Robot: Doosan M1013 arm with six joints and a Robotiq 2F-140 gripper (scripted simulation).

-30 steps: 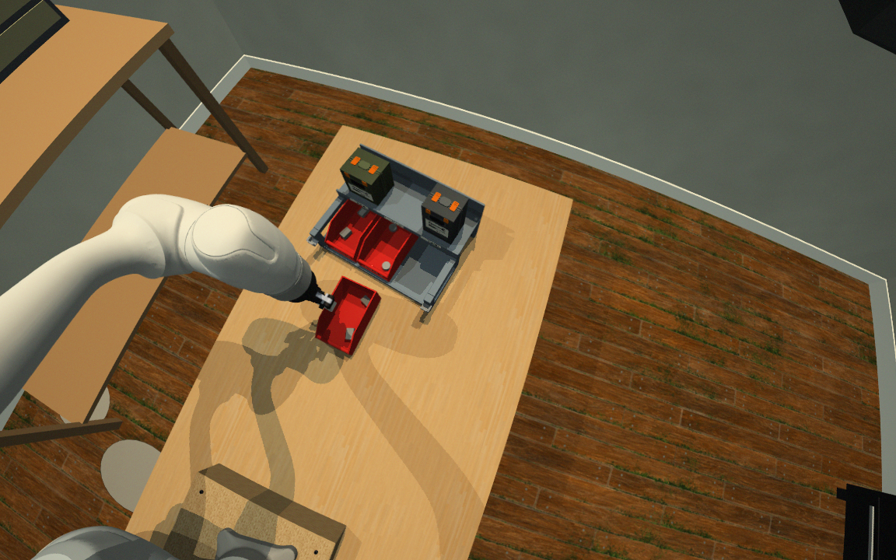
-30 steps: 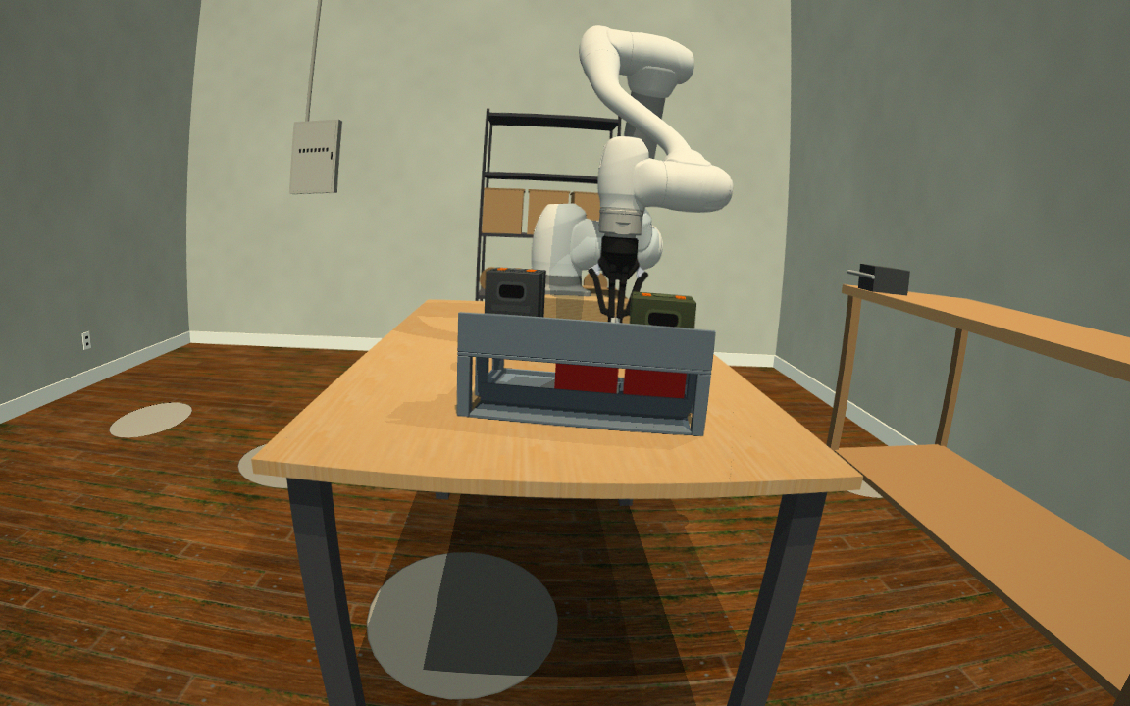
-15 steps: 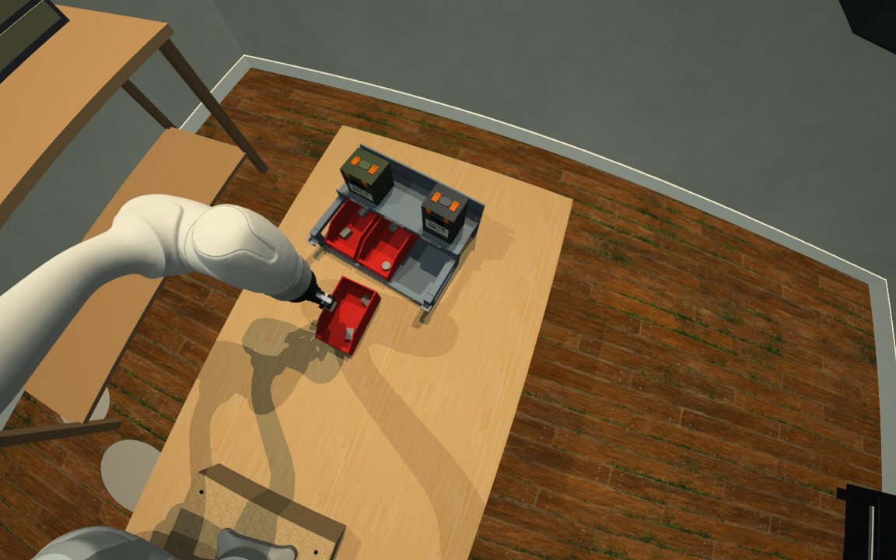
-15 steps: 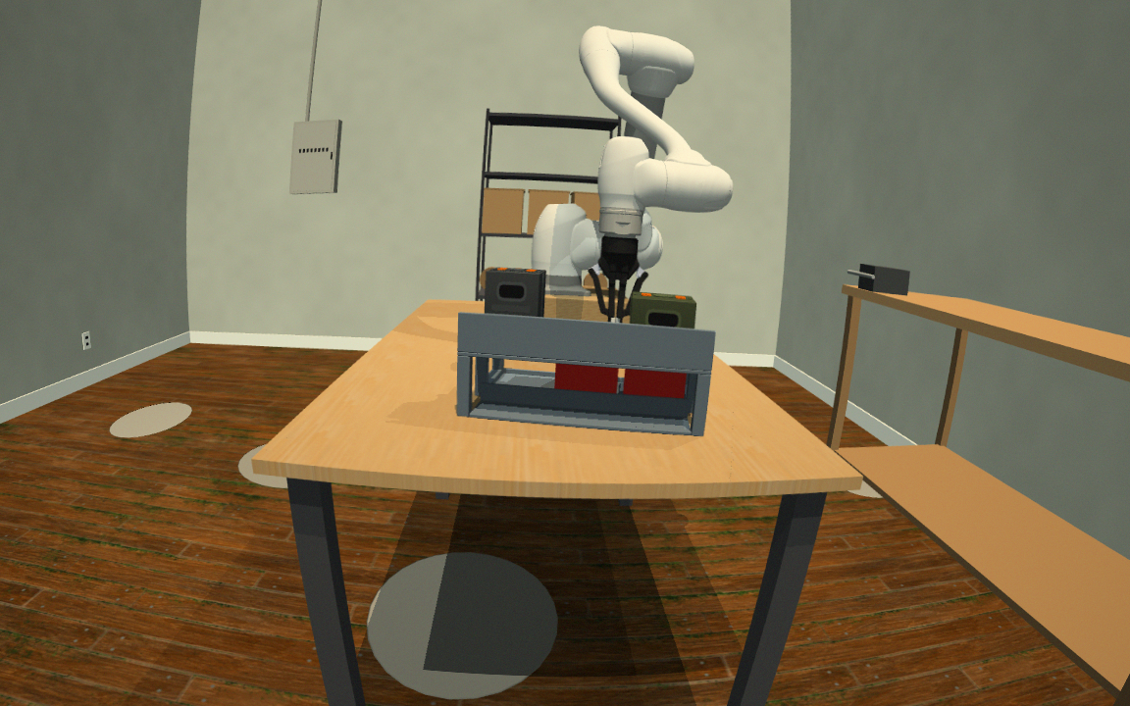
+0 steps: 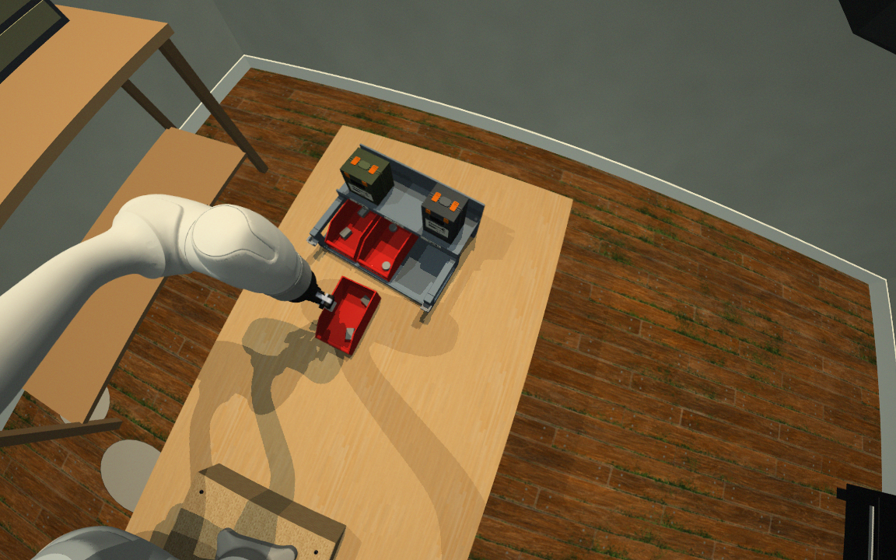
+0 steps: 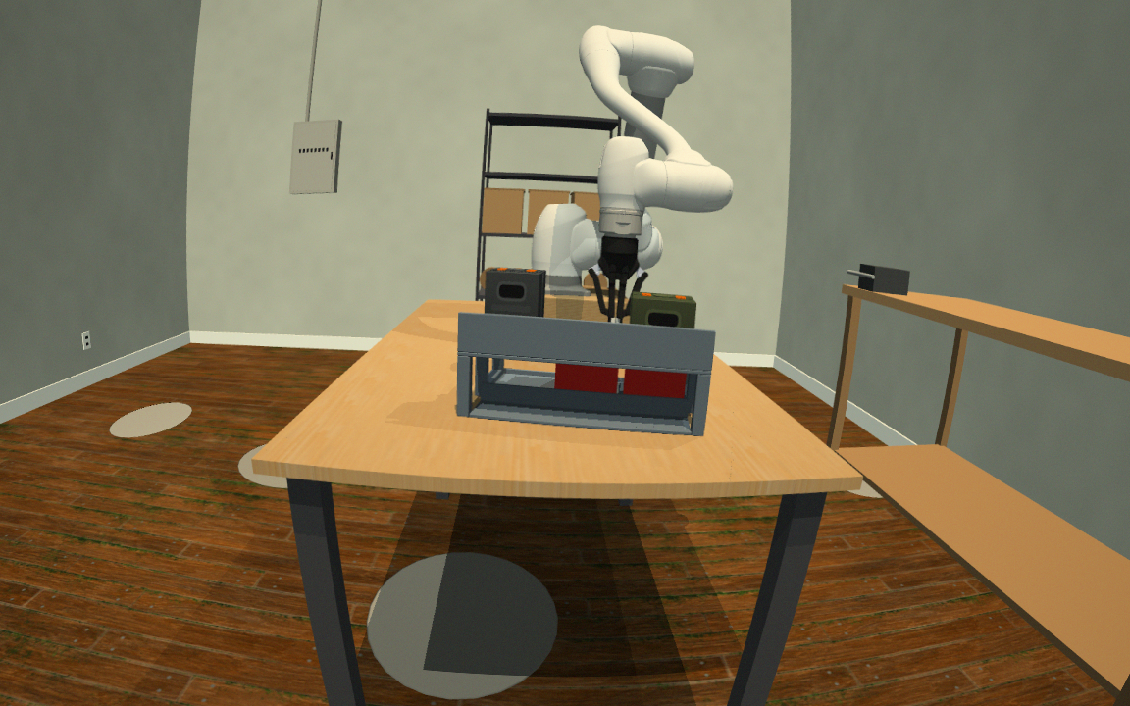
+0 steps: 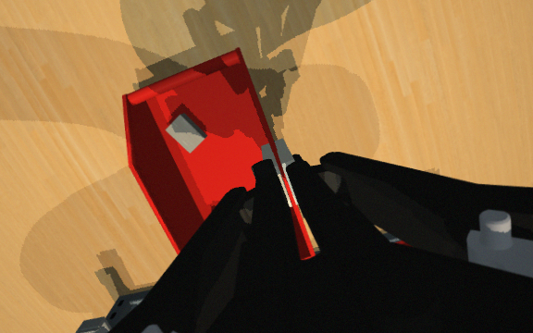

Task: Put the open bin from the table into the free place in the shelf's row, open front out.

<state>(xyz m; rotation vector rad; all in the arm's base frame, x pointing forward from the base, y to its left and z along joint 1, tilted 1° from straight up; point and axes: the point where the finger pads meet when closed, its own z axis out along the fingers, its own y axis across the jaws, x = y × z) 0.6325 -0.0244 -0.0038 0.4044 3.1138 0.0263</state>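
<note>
My hand is 11 cm short of the front lip, 8 cm to the left of it and 7 cm above it.
</note>
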